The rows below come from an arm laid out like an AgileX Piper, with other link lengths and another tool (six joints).
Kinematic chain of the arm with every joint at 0, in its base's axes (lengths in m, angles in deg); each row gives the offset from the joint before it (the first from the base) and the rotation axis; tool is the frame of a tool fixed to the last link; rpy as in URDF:
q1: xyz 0 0 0.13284 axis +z
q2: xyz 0 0 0 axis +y
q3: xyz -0.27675 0 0.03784 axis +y
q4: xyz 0.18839 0 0.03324 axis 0.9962 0 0.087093
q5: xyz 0 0 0 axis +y
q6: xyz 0.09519 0 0.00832 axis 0.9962 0 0.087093
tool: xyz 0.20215 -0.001 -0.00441 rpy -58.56 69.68 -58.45
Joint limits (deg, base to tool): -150..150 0..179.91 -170..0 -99.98..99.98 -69.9..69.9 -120..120
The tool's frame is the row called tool.
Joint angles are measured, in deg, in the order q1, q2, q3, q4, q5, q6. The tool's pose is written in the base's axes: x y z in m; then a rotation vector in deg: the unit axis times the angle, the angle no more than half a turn. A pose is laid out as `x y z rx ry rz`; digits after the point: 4 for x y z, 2 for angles.
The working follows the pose.
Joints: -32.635, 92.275, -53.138, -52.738, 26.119, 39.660
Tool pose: 0.2567 -0.2931 0.0876 13.56 142.33 -49.24
Where each joint sits with the arm in this pose, in the base's axes (m; each line is computed from the numbers above, not from the rounded line before):
q1: 0.0000 0.0000 0.1328
q2: 0.0000 0.0000 0.1328
q3: 0.0411 -0.0263 0.4079
q4: 0.1818 -0.1164 0.3147
q5: 0.1818 -0.1164 0.3147
q6: 0.2115 -0.1752 0.2455
the tool: 0.2567 -0.2931 0.0876

